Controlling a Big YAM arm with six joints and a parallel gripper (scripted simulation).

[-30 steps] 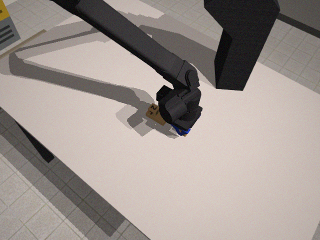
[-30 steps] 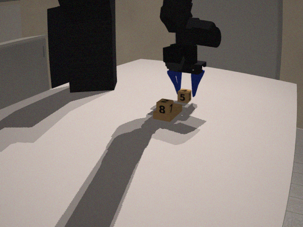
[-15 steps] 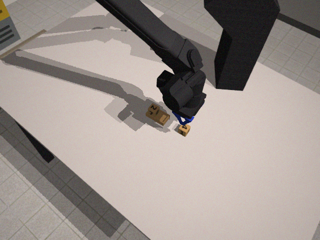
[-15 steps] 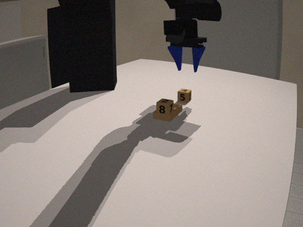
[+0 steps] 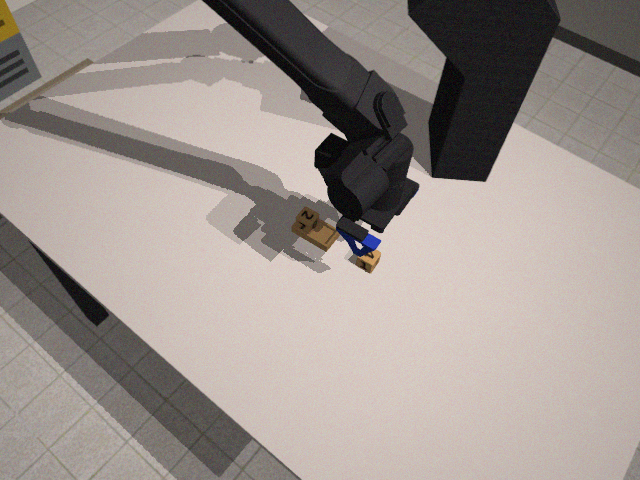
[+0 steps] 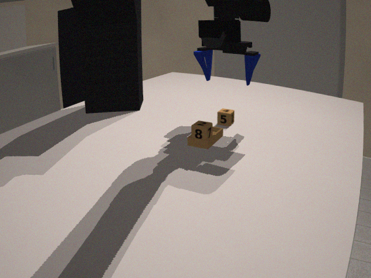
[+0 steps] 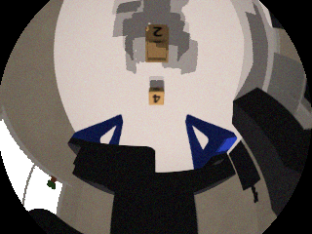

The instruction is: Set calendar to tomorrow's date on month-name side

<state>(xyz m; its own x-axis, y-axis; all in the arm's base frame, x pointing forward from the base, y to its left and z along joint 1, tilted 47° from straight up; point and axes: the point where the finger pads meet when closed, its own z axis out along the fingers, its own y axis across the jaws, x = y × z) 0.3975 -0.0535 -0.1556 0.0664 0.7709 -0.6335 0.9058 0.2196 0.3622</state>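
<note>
Right now the wooden digit cube is 13 cm to the right of my hand, 8 cm below it and 1 cm behind it. Also, from my hand: wooden tray (11 cm to the right, 10 cm below, 1 cm behind).
</note>
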